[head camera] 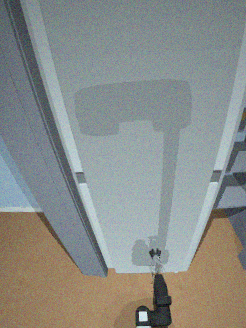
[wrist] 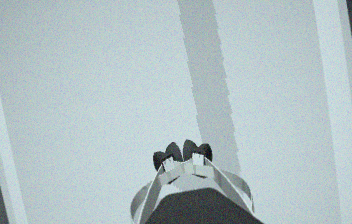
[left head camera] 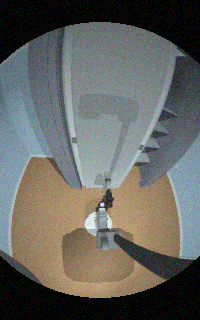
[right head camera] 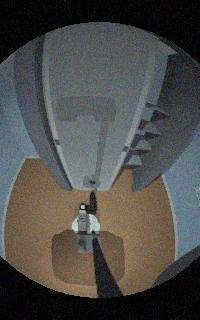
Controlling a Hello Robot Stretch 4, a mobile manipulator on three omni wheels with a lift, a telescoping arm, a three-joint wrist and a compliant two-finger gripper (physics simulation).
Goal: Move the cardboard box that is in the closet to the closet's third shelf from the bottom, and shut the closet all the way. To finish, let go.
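Pixels of known places: gripper, fingertip midpoint: (head camera: 154, 248) (wrist: 182, 153) (left head camera: 106, 177) (right head camera: 92, 179); robot's base at its link origin: (left head camera: 97, 222).
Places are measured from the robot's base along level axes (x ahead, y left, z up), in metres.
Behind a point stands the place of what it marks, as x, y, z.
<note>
The closet (head camera: 40, 165) @[0.631, 0.388, 1.171] (left head camera: 47, 100) @[0.632, 0.380, 1.432] (right head camera: 27, 95) @[0.630, 0.383, 1.513] has a tall pale door (head camera: 115, 185) @[0.647, 0.090, 1.024] (left head camera: 95, 150) @[0.647, 0.059, 0.963] (right head camera: 77, 155) @[0.647, 0.065, 0.921] (wrist: 100, 90) @[0.647, 0.038, 0.743] across its left and middle. Shelves show past the door's right edge, so the closet is not fully shut. A small orange-brown patch, apparently the cardboard box (head camera: 244, 114) @[1.084, -0.729, 1.155] (right head camera: 142, 124) @[1.078, -0.713, 1.123], shows on a shelf behind that edge; most of it is hidden. My gripper (head camera: 155, 252) @[0.538, -0.082, 0.641] (left head camera: 107, 180) @[0.538, -0.082, 0.641] (right head camera: 92, 182) @[0.538, -0.082, 0.641] (wrist: 182, 153) @[0.538, -0.082, 0.641] is shut and empty, its fingertips together, low before the door's lower part. Whether it touches the door is unclear.
Grey shelves (left head camera: 159, 134) @[1.113, -0.987, 0.951] (right head camera: 143, 145) @[1.017, -0.844, 0.811] stand at the right, beside the closet's right side panel (left head camera: 182, 110) @[0.919, -0.985, 1.516] (right head camera: 175, 110) @[0.904, -0.985, 1.509]. The brown floor (head camera: 45, 285) @[0.534, 0.839, -0.027] (left head camera: 40, 215) @[-0.013, 1.053, -0.027] (right head camera: 150, 225) @[-0.187, -1.186, -0.027] lies before the closet. Blue walls (left head camera: 15, 140) @[1.240, 1.870, 0.692] (right head camera: 187, 175) @[0.478, -1.889, 0.696] stand on both sides.
</note>
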